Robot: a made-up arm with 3 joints. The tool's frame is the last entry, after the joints. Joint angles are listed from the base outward. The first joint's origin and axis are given. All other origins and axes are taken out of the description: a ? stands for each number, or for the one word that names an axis. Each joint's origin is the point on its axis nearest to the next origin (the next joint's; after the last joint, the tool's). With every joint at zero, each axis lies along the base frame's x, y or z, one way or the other. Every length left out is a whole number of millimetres.
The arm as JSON. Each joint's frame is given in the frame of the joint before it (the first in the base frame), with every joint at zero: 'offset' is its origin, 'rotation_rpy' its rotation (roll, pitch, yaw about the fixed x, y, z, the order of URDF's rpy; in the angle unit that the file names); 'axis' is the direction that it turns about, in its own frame. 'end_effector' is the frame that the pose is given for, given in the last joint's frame.
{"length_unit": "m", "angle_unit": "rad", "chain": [
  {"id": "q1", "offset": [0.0, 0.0, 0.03], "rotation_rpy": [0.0, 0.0, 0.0], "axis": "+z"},
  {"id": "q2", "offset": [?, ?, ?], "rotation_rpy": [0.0, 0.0, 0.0], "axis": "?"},
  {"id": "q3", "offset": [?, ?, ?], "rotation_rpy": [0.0, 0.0, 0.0], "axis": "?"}
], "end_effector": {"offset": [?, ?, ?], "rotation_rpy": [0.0, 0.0, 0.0]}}
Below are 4 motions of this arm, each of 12 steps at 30 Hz.
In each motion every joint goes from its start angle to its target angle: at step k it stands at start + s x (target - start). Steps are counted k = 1, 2, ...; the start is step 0. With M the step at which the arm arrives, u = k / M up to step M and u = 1 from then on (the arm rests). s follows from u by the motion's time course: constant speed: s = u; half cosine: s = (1 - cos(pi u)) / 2; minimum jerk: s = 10 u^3 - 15 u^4 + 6 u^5.
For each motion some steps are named. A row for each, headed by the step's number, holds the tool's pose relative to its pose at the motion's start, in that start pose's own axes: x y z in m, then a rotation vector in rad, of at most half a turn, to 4 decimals.
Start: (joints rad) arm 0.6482 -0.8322 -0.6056
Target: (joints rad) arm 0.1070 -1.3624 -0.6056
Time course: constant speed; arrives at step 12
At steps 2, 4, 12:
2: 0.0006 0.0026 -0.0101 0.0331 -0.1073 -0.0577
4: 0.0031 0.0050 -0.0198 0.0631 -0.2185 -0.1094
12: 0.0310 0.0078 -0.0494 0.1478 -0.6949 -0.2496

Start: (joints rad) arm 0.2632 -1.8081 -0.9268
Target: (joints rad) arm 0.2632 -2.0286 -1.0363
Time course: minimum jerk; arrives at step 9
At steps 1, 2, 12:
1: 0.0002 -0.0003 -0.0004 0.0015 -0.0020 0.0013
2: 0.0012 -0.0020 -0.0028 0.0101 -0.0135 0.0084
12: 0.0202 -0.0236 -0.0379 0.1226 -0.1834 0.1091

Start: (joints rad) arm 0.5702 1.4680 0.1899
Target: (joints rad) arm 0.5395 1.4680 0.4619
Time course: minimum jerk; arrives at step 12
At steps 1, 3, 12:
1: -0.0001 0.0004 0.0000 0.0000 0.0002 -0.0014
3: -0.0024 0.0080 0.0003 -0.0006 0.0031 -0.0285
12: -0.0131 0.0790 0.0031 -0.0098 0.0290 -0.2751

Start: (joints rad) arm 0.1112 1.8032 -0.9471
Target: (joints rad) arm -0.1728 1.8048 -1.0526
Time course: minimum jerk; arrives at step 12
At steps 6, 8, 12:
6: 0.0118 -0.0173 -0.0161 0.1138 0.0784 0.0854
8: 0.0187 -0.0260 -0.0277 0.1818 0.1211 0.1348
12: 0.0237 -0.0315 -0.0371 0.2319 0.1508 0.1705

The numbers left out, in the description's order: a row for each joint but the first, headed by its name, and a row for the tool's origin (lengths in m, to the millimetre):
q2: xyz 0.19 0.04 0.0, axis -x
q3: xyz 0.0 0.11 -0.03, axis -z
tool: xyz -0.28 -0.09 0.0

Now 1 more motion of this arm.
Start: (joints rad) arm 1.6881 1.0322 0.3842
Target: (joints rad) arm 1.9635 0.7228 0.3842
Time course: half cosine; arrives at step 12
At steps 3, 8, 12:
3: -0.0028 -0.0022 0.0024 0.0548 -0.0147 0.0215
8: -0.0156 -0.0157 0.0108 0.2759 -0.0656 0.1260
12: -0.0212 -0.0235 0.0135 0.3647 -0.0819 0.1767

